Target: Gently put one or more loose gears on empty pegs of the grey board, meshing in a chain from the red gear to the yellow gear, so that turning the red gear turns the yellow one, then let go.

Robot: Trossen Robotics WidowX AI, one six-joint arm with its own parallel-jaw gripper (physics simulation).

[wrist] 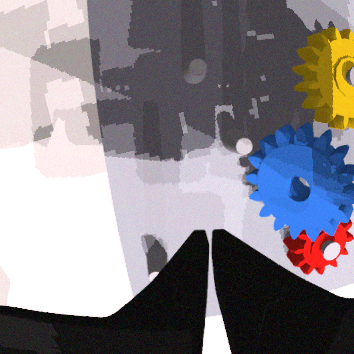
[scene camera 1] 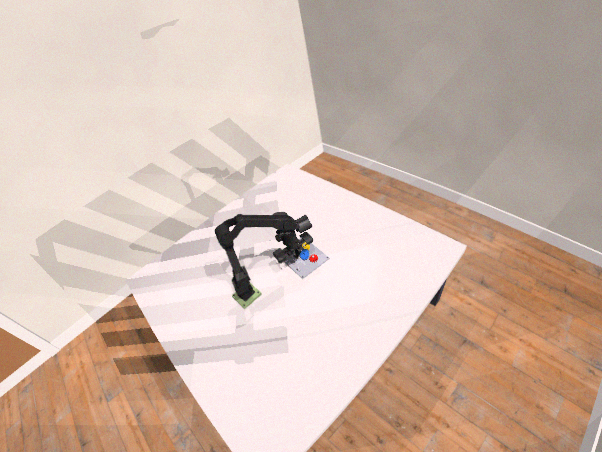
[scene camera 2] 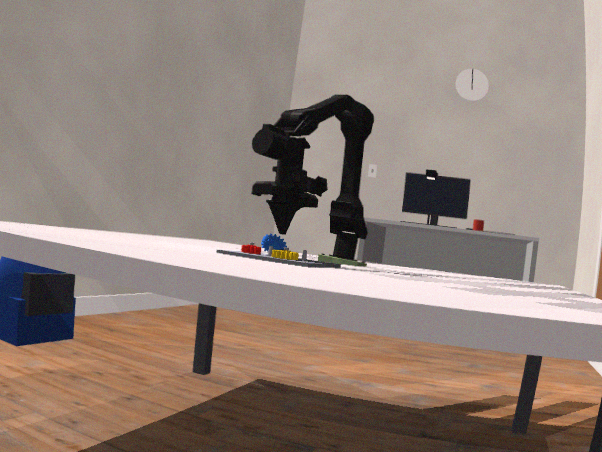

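Seen in the pictures: gripper, fingertip midpoint: [wrist: 207,240] [scene camera 1: 296,257] [scene camera 2: 282,234]; arm's base at its link origin: [scene camera 1: 246,293] [scene camera 2: 343,258].
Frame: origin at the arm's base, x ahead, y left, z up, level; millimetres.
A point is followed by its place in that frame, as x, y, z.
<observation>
The grey board [scene camera 1: 303,272] {246, -141, -5} [scene camera 2: 230,253] {391, -155, -9} [wrist: 130,200] {242, -79, -5} lies on the table. The red gear [scene camera 1: 313,258] {328, -138, 12} [scene camera 2: 251,249] {353, -125, 3} [wrist: 310,254] {324, -133, 11} and the yellow gear [scene camera 1: 306,246] {368, -59, 11} [scene camera 2: 285,255] {388, -39, 2} [wrist: 324,75] {349, -44, 10} sit on pegs. The blue gear [scene camera 1: 304,255] {314, -95, 21} [scene camera 2: 273,242] {338, -84, 24} [wrist: 275,175] {310, -81, 16} is tilted, partly over the red gear, with no peg through its hole. Beside it stands a bare peg [wrist: 244,146] {300, -64, 16}; another bare peg [wrist: 197,70] {289, -29, 16} and a partly hidden one [wrist: 154,276] {244, -113, 16} also show. My gripper [scene camera 2: 283,233] {273, -87, 43} [wrist: 207,240] {273, -87, 43} is shut and empty, above the board, left of the blue gear in the wrist view.
The arm's green base plate [scene camera 1: 253,298] {2, -50, 2} [scene camera 2: 330,259] {49, -22, -5} is fixed on the white table [scene camera 1: 375,280] {396, -439, -13} [scene camera 2: 150,255] {756, -131, -13}. Shadows of the arm and stripes fall across the table and board. A grey cabinet [scene camera 2: 530,260] with a monitor [scene camera 2: 436,195] and red cup [scene camera 2: 478,225] stands behind.
</observation>
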